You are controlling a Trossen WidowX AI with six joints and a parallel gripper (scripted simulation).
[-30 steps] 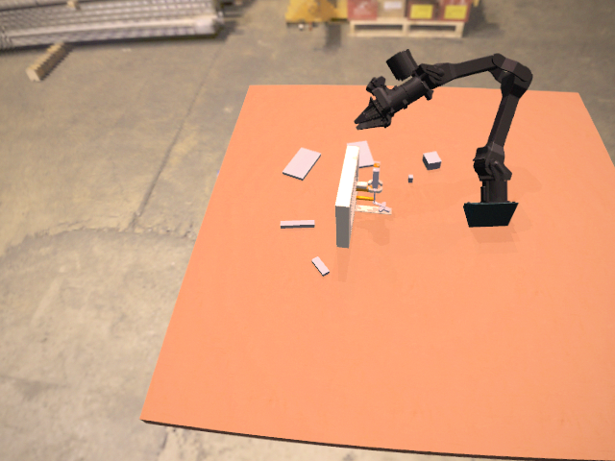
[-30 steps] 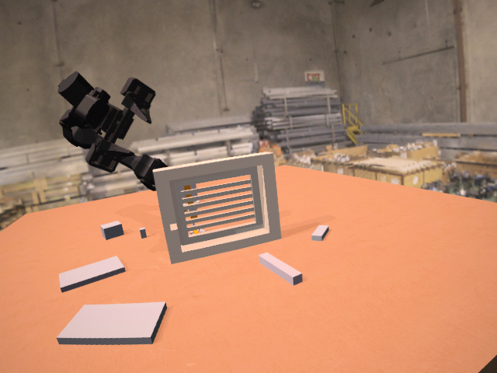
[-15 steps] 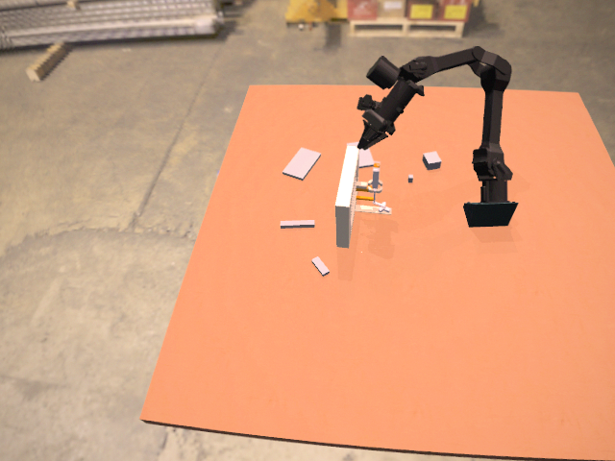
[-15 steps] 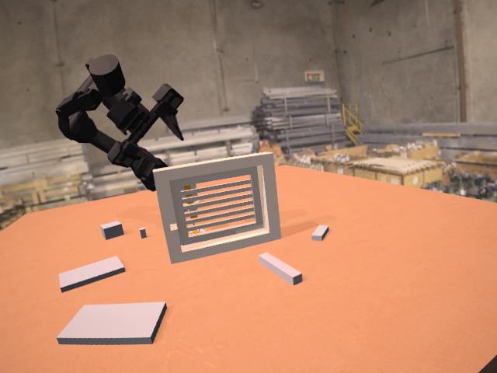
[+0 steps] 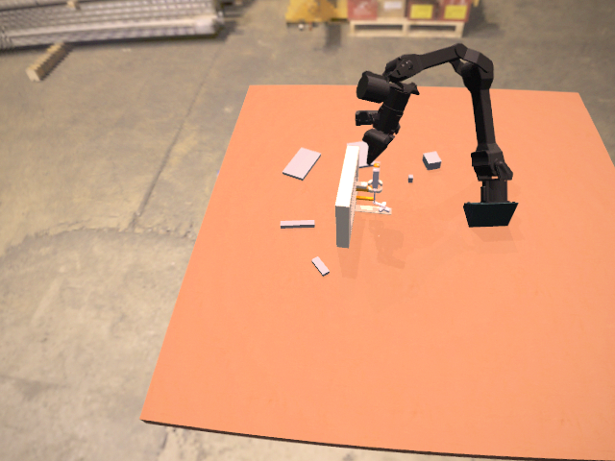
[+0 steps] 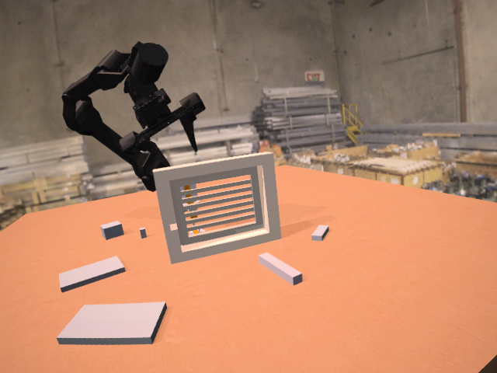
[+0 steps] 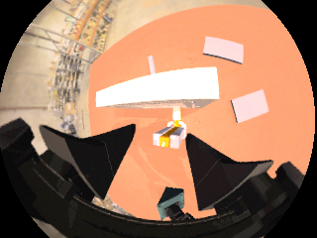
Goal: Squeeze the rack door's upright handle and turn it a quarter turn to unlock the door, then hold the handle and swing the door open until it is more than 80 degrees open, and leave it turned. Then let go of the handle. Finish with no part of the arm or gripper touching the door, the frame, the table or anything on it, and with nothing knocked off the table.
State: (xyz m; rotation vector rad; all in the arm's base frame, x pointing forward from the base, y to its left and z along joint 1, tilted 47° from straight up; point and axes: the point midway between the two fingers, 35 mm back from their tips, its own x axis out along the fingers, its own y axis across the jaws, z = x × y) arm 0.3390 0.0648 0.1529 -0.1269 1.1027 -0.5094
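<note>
Now: gripper tip 2 cm past the upright handle and 8 cm above it. Also, from my gripper tip: tiny cube 14 cm behind, 9 cm to the right, 17 cm below; then small block 22 cm behind, 17 cm to the right, 17 cm below; then flat slab 20 cm ahead, 19 cm to the right, 18 cm below.
</note>
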